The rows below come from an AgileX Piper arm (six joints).
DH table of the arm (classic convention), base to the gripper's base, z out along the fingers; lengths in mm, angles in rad. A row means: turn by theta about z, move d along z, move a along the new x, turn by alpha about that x. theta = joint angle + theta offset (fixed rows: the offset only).
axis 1: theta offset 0  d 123  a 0  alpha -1.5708
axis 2: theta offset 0.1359  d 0  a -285.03  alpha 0
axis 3: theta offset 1.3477  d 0  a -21.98  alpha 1.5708
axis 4: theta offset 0  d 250.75  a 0  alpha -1.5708
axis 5: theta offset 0  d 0  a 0  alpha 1.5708
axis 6: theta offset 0  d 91  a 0  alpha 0
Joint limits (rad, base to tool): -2.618..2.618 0..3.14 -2.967..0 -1.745..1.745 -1.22..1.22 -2.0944..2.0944
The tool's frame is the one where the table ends.
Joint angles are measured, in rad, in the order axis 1, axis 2, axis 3, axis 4, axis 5, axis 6. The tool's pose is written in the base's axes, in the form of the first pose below.
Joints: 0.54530 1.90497 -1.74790 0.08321 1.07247 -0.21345
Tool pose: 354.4, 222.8, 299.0, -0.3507, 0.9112, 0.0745, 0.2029
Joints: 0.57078 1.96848 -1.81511 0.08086 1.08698 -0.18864
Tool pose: 361.3, 239.7, 290.8, -0.3521, 0.9119, 0.0775, 0.1960
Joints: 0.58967 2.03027 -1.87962 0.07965 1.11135 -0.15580
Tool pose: 367.6, 253.7, 281.3, -0.3472, 0.9162, 0.0799, 0.1837
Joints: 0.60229 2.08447 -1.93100 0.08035 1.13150 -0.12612
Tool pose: 373.0, 264.5, 270.8, -0.3404, 0.9210, 0.0815, 0.1709
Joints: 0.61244 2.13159 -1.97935 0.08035 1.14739 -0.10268
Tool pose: 377.9, 273.6, 262.3, -0.3350, 0.9244, 0.0826, 0.1625
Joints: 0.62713 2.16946 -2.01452 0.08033 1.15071 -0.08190
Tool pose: 380.0, 283.6, 254.3, -0.3324, 0.9259, 0.0847, 0.1582
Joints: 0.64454 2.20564 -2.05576 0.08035 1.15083 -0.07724
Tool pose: 381.3, 295.0, 248.7, -0.3382, 0.9233, 0.0871, 0.1595
